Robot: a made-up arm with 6 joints.
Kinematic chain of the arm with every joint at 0, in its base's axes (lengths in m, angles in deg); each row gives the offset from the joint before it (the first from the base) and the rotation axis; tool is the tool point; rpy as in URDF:
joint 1: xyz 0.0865 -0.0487 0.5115 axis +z
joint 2: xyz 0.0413 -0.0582 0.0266 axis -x
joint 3: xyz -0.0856 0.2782 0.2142 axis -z
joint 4: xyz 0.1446 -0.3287 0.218 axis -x
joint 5: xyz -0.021 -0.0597 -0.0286 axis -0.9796 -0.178 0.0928
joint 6: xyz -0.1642 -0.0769 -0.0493 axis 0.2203 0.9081 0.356
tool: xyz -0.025 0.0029 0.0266 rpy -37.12 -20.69 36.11
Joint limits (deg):
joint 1: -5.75..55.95
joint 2: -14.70..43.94
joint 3: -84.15..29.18
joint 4: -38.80..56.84
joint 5: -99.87..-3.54
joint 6: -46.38..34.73
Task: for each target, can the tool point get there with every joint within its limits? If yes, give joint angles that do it. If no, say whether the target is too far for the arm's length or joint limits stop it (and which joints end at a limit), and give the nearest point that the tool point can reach.
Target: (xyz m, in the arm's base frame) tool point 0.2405 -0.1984 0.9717
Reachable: yes | joints 42.53 0.04 -18.41 44.65 -47.67 -33.43
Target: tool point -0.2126 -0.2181 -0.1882
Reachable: no: joint limits stop it (at a limit: joint 1, joint 2, joint 3, joint 4, joint 6) | nearest point -0.2109 -0.1915 0.7545 | short by 0.943 m
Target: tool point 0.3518 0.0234 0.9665
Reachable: yes | joints 17.99 5.90 -60.66 47.30 -61.02 -38.42
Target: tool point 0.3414 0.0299 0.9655
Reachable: yes | joints 14.50 12.58 -55.77 39.91 -67.17 5.66
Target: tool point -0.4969 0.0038 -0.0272
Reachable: no: joint limits stop it (at a limit: joint 2, joint 3, joint 4, joint 6) | nearest point -0.2457 -0.0188 0.7551 | short by 0.822 m
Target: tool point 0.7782 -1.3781 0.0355
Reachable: no: too far | nearest point 0.2118 -0.4016 0.8621 | short by 1.399 m
